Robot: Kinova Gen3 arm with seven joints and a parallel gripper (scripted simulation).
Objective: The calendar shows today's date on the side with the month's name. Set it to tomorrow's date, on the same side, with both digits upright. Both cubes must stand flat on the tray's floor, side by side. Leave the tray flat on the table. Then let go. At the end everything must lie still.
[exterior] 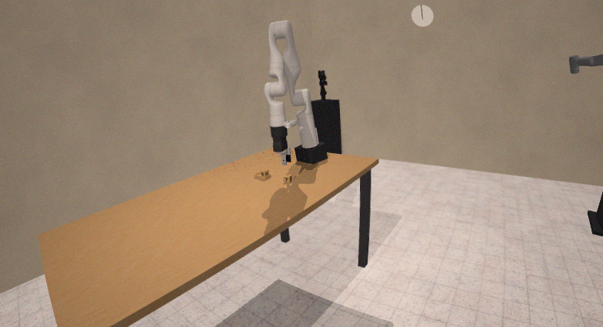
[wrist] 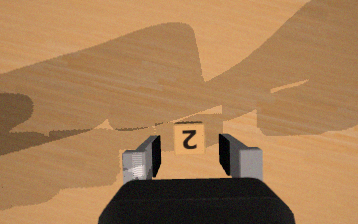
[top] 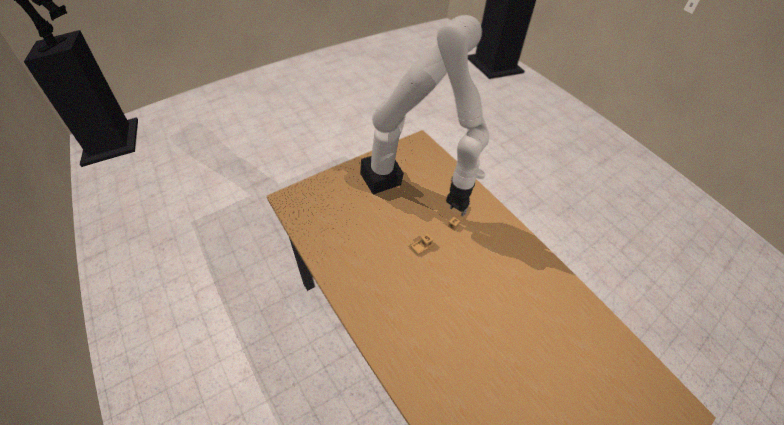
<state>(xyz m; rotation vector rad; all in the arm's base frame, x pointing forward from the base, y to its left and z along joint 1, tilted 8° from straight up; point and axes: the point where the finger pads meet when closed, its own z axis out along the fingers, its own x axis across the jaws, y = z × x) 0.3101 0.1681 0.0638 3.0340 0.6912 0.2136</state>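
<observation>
Right now the wooden date cube is 90 mm below my hand. Also, from my hand: wooden tray (40 mm ahead, 160 mm to the right, 100 mm below).
</observation>
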